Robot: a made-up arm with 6 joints. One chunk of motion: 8 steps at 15 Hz.
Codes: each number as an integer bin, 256 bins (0 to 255) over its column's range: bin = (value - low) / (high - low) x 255, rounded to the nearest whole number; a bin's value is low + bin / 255 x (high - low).
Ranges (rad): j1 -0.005..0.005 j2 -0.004..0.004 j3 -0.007..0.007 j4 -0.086..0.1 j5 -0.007..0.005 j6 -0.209..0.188
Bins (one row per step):
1: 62 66 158 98 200 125
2: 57 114 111 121 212 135
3: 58 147 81 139 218 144
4: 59 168 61 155 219 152
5: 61 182 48 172 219 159
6: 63 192 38 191 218 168
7: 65 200 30 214 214 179
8: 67 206 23 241 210 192
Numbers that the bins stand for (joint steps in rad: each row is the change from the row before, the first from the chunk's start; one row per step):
1: -0.00257 -0.00193 0.00167 -0.01452 0.00241 -0.01439
2: -0.00276 -0.00042 -0.00091 0.00226 0.00298 0.00118
3: -0.00273 0.00061 -0.00255 0.01539 0.00326 0.01519
4: -0.00269 0.00127 -0.00365 0.02706 0.00331 0.02764
5: -0.00261 0.00171 -0.00436 0.03946 0.00331 0.03854
6: -0.00253 0.00202 -0.00491 0.05332 0.00326 0.05255
7: -0.00245 0.00227 -0.00535 0.07009 0.00307 0.06968
8: -0.00237 0.00246 -0.00574 0.08979 0.00288 0.08992

